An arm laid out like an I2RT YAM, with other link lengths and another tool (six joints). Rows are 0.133 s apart.
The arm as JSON. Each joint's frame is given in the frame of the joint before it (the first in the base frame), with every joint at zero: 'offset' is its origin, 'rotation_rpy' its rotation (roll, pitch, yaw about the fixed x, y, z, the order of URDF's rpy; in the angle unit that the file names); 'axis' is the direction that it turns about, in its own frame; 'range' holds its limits. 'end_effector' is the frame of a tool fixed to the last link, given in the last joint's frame.
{
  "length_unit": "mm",
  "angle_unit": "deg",
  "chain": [
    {
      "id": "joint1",
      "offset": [
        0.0,
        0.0,
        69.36
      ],
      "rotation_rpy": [
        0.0,
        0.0,
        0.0
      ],
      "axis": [
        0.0,
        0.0,
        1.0
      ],
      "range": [
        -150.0,
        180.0
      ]
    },
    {
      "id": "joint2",
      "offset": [
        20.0,
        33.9,
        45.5
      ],
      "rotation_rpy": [
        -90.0,
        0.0,
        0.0
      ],
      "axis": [
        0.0,
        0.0,
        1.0
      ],
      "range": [
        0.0,
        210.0
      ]
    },
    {
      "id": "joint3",
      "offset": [
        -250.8,
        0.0,
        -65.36
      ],
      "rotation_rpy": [
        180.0,
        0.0,
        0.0
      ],
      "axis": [
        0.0,
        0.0,
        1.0
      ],
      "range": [
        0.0,
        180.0
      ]
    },
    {
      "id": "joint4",
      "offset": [
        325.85,
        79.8,
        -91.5
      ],
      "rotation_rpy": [
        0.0,
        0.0,
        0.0
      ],
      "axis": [
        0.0,
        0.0,
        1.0
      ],
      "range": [
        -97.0,
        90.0
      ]
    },
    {
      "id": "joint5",
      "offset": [
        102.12,
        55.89,
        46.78
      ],
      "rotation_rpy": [
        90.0,
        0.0,
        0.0
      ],
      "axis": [
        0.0,
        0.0,
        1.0
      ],
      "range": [
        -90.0,
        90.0
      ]
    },
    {
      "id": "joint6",
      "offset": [
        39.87,
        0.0,
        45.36
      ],
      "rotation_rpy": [
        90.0,
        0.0,
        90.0
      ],
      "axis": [
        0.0,
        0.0,
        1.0
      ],
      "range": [
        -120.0,
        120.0
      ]
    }
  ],
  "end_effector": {
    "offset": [
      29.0,
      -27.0,
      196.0
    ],
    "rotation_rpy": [
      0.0,
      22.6,
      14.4
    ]
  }
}
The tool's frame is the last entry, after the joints.
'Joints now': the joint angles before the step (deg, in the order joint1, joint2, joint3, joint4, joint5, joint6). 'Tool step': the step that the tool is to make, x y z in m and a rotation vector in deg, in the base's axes. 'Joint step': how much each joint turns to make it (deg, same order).
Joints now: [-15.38 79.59 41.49 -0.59 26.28 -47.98]
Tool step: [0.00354 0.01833 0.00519 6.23 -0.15 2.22]
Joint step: [-0.05 -2.33 2.55 -7.77 -5.63 3.45]
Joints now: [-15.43 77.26 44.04 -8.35 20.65 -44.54]
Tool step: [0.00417 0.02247 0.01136 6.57 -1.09 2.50]
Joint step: [0.05 -2.40 2.47 -6.58 -6.28 3.39]
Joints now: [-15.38 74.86 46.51 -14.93 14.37 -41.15]
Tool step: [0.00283 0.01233 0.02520 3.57 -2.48 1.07]
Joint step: [-0.01 -2.75 1.86 -3.68 -3.58 2.33]
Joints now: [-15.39 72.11 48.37 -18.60 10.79 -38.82]
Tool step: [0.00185 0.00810 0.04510 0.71 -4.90 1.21]
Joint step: [-0.02 -4.68 0.70 -0.96 -2.22 0.74]
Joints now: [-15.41 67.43 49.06 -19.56 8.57 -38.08]
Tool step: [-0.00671 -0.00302 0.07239 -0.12 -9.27 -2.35]
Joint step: [0.03 -6.82 0.07 1.57 0.68 3.31]
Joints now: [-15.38 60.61 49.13 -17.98 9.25 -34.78]
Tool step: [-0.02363 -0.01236 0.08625 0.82 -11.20 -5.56]
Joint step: [-0.08 -6.92 1.47 1.09 3.40 5.81]
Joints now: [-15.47 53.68 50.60 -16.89 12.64 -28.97]
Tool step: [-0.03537 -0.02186 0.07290 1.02 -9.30 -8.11]
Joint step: [-0.10 -3.79 3.52 -0.21 6.71 5.81]
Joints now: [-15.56 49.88 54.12 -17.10 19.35 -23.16]
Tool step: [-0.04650 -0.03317 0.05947 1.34 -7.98 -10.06]
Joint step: [-1.65 -1.35 4.85 -1.05 7.65 5.41]
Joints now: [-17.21 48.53 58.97 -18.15 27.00 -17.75]
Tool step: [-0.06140 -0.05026 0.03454 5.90 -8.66 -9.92]
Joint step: [-7.42 -0.45 5.68 -4.80 1.45 9.98]
